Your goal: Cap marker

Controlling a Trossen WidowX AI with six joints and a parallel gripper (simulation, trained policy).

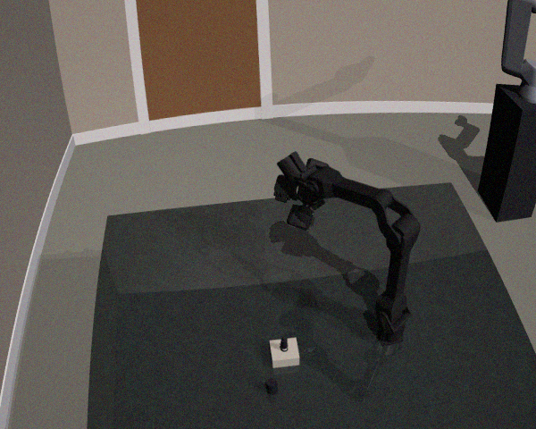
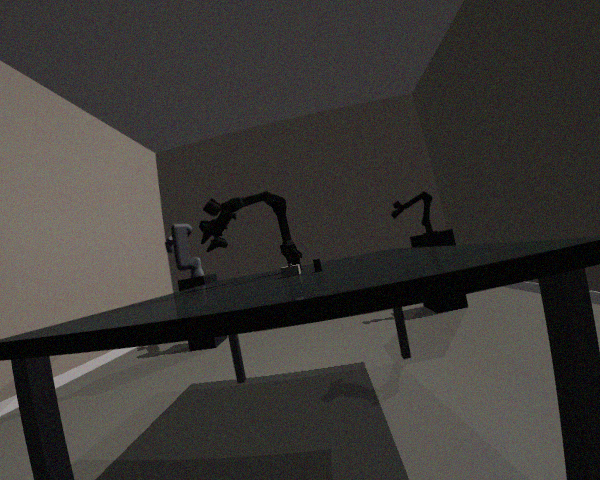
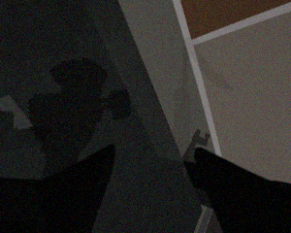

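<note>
My gripper tip is now 17 cm short of the dark cap, 52 cm to the right of it and 17 cm above it. From my gripper tip the other things lie so: pale holder block: 12 cm ahead, 41 cm to the left, 18 cm below.
</note>
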